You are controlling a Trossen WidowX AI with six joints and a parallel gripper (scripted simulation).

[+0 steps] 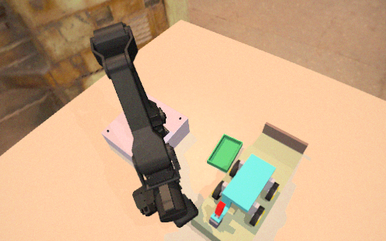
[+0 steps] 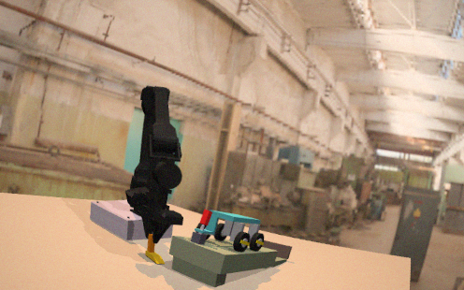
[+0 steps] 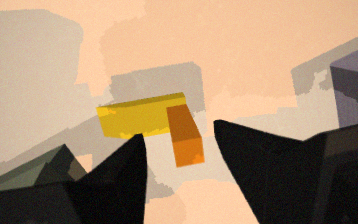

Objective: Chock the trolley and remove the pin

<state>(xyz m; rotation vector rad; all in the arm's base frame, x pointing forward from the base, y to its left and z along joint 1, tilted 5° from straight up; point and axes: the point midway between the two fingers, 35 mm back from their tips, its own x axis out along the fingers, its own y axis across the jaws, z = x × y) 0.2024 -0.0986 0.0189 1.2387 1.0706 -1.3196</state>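
My gripper tip is 3 cm above the yellow chock and 2 cm short of it. Round my gripper tip: dark ramp lip: 41 cm to the left, 8 cm ahead, 2 cm below; then cyan trolley: 15 cm to the left, 13 cm ahead, 7 cm above; then red-headed stop pin: 13 cm ahead, 8 cm above, 5 cm to the left.
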